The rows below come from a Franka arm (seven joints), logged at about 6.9 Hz.
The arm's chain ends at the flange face. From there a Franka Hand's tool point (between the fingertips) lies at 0.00 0.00 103.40 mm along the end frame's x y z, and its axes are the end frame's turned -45 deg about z.
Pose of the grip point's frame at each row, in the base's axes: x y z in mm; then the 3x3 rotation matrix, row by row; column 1 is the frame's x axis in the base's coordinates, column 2 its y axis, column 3 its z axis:
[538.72 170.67 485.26], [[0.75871 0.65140 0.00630], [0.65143 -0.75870 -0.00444], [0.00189 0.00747 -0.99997]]
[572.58 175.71 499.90], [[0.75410 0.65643 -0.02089], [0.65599 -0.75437 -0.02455], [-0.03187 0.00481 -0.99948]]
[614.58 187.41 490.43], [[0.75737 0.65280 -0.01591], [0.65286 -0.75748 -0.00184], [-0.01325 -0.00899 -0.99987]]
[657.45 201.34 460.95], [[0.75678 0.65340 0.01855], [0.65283 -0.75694 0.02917], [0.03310 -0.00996 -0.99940]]
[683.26 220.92 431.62], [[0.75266 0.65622 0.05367], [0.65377 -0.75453 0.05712], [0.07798 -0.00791 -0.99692]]
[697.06 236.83 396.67], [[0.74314 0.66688 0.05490], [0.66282 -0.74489 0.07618], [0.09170 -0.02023 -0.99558]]
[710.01 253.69 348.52], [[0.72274 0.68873 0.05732], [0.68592 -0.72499 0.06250], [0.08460 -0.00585 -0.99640]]
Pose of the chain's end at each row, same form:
[538.07 171.13 588.66], [[0.99710 -0.07588 0.00630], [-0.07585 -0.99711 -0.00444], [0.00662 0.00395 -0.99997]]
[574.74 178.25 603.25], [[0.99740 -0.06906 -0.02089], [-0.06957 -0.99728 -0.02455], [-0.01913 0.02594 -0.99948]]
[616.23 187.60 593.82], [[0.99714 -0.07394 -0.01591], [-0.07398 -0.99726 -0.00184], [-0.01573 0.00301 -0.99987]]
[655.53 198.32 564.29], [[0.99715 -0.07310 0.01855], [-0.07362 -0.99686 0.02917], [0.01636 -0.03045 -0.99940]]
[677.71 215.01 534.70], [[0.99623 -0.06819 0.05367], [-0.07125 -0.99582 0.05712], [0.04955 -0.06073 -0.99692]]
[691.38 228.95 499.61], [[0.99703 -0.05392 0.05490], [-0.05803 -0.99540 0.07618], [0.05054 -0.07915 -0.99558]]
[704.08 247.23 451.55], [[0.99806 -0.02405 0.05732], [-0.02763 -0.99766 0.06250], [0.05568 -0.06396 -0.99640]]

